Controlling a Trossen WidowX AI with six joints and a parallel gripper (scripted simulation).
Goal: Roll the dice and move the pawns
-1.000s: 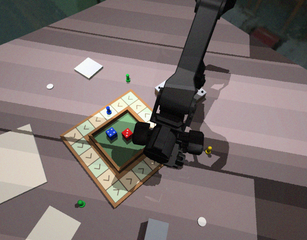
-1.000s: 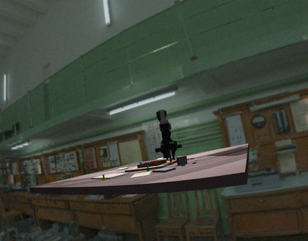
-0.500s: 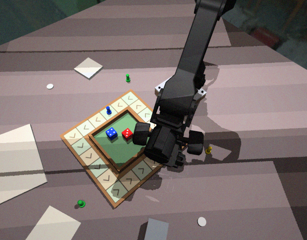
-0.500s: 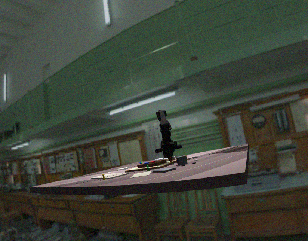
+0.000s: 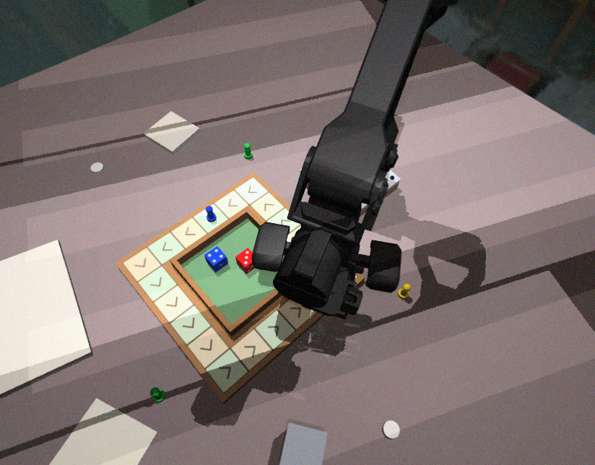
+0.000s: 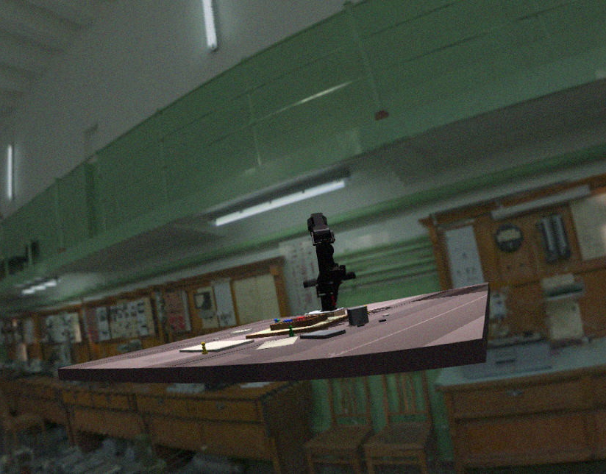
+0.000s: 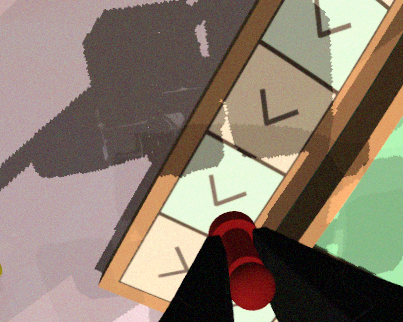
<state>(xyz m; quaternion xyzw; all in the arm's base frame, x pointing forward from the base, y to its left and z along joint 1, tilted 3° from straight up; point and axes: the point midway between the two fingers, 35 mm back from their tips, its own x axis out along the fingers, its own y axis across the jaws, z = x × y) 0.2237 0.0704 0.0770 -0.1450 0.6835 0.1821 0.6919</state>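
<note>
My gripper tip is now 230 mm to the left of the blue pawn and 40 mm above it. Round my gripper tip: green tray (130 mm to the right, 60 mm below, 40 mm ahead); grey block (190 mm ahead, 110 mm to the left, 40 mm below); red pawn (10 mm above).
</note>
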